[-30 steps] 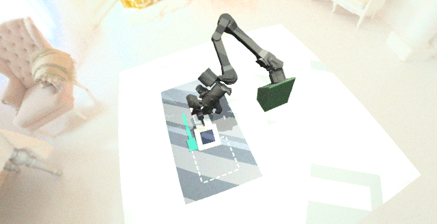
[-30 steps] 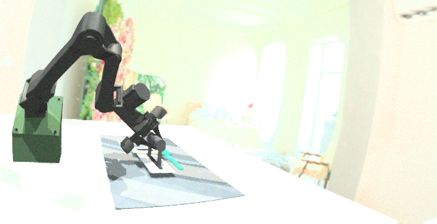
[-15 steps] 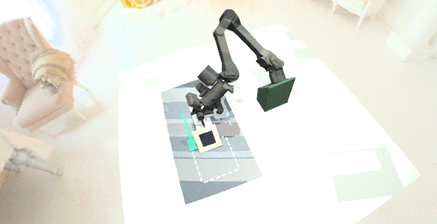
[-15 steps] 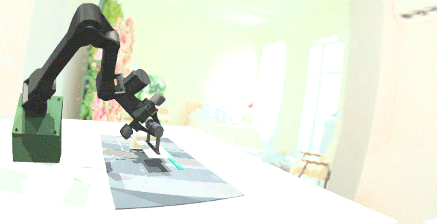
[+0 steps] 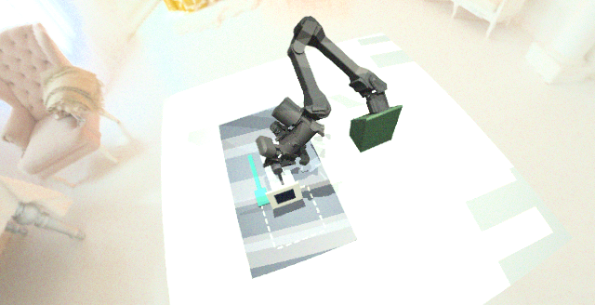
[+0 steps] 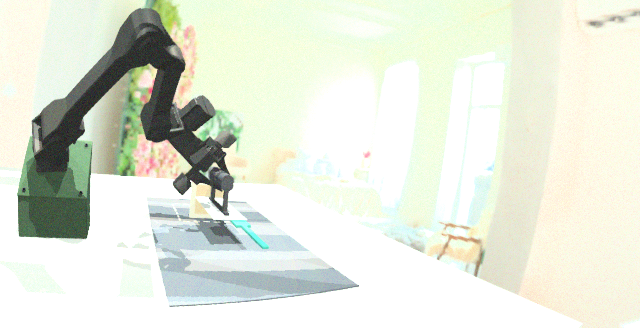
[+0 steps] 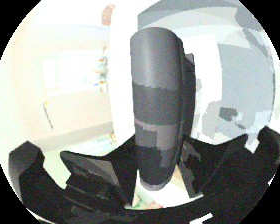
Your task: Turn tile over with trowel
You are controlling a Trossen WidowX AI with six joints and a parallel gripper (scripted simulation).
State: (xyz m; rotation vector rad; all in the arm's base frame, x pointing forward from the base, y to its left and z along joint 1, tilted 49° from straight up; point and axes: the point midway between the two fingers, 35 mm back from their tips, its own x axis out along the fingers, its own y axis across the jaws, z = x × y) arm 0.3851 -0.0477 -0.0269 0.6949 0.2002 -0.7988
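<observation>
Now: the teal l-shaped strip 5 cm ahead of my gripper tip, 2 cm to the right of it and 11 cm below it. From my gripper tip the other things lie so: tile 1 cm behind, 9 cm to the left, 6 cm below; then grey mat 2 cm behind, 3 cm to the right, 13 cm below; then trowel 3 cm behind, 1 cm below.
</observation>
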